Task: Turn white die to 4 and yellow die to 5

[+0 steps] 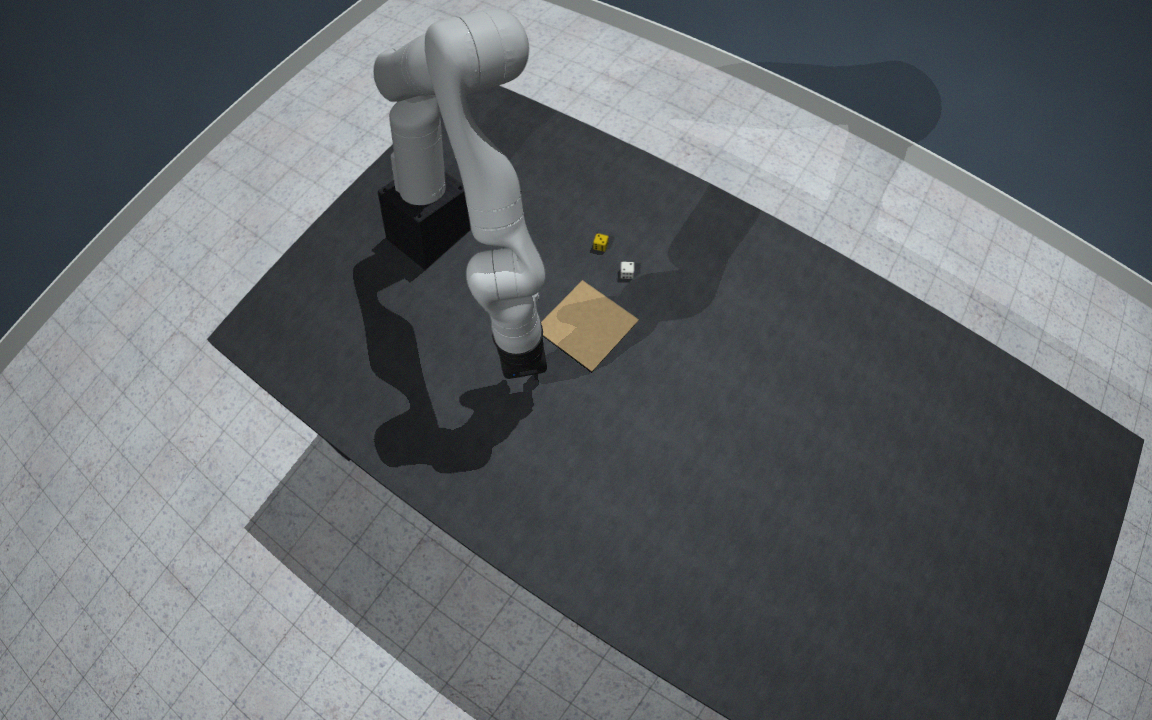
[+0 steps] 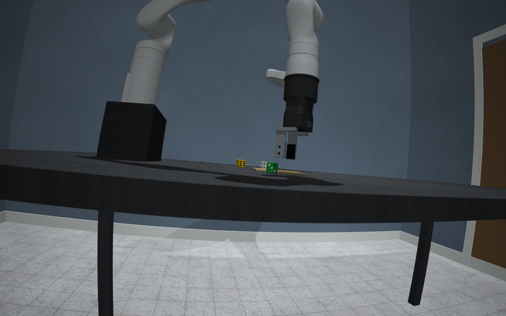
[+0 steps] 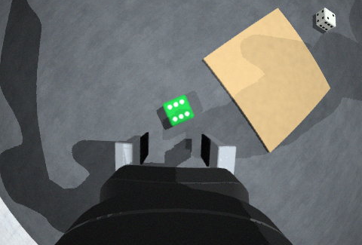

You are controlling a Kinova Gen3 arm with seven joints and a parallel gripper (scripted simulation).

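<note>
Now: the green die 40 mm below my hand, 30 mm to the left of it and 20 mm behind it. Also, from my hand: yellow die 320 mm to the left, 40 mm below, 10 mm behind; then white die 290 mm to the left, 60 mm ahead, 40 mm below; then tan mat 150 mm to the left, 50 mm below, 50 mm ahead.
</note>
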